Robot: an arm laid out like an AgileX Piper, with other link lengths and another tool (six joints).
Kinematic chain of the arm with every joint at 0, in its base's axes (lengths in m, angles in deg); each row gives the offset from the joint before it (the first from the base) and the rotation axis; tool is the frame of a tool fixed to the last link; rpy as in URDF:
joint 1: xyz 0 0 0.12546 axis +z
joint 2: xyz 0 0 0 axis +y
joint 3: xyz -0.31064 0 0.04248 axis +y
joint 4: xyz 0.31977 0 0.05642 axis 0.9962 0 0.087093
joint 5: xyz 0 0 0 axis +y
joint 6: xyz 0.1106 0 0.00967 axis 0.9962 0 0.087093
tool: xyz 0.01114 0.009 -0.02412 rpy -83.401 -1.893 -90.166
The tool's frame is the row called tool.
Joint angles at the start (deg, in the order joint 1, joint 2, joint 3, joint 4, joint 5, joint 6): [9.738 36.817 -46.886 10.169 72.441 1.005]
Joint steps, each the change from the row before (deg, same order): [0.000 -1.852 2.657 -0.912 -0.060 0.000]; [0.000 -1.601 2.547 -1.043 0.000 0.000]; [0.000 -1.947 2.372 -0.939 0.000 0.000]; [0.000 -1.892 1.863 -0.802 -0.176 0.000]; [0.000 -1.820 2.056 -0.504 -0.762 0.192]
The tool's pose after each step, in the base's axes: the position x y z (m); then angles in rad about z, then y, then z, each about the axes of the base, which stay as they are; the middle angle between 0 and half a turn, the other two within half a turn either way. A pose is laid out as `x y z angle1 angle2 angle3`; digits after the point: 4 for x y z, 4 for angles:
0.1112 0.0484 0.3334 -1.3084 2.5359 0.4408
0.1058 0.0453 0.3207 -1.3313 2.5564 0.4175
0.0994 0.0422 0.3095 -1.3565 2.5673 0.3927
0.0938 0.0395 0.3014 -1.3823 2.5667 0.3676
0.0896 0.0378 0.2923 -1.3970 2.5593 0.3490

